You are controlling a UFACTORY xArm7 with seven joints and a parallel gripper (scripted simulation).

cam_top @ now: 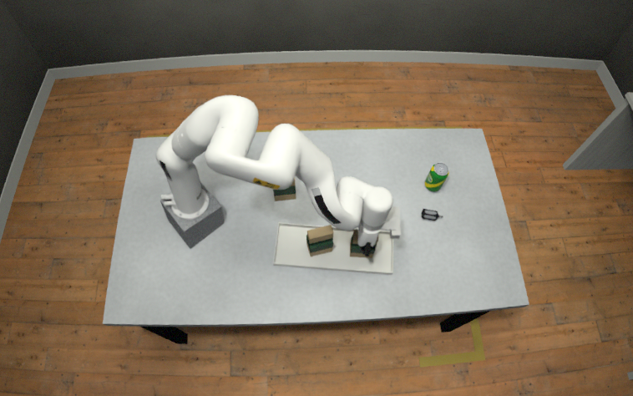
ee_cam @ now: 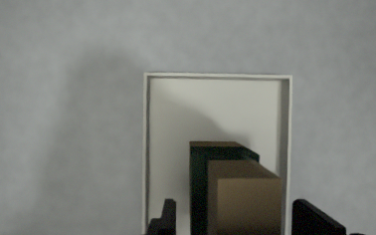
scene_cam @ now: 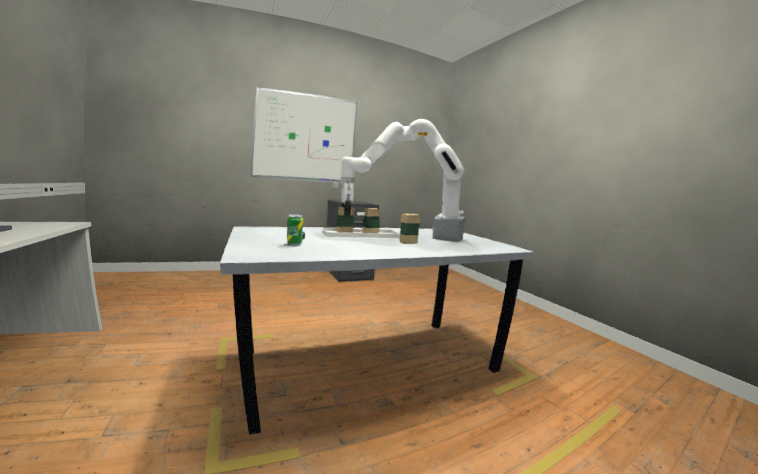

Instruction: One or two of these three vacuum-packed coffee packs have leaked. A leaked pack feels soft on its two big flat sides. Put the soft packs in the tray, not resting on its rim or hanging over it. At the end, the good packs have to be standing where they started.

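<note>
My gripper is now 11 cm above the white tray, 9 cm past it and 2 cm to the right of it. The rest, counted from my hand: green soda can 32 cm ahead, 23 cm to the left, 5 cm below.
</note>
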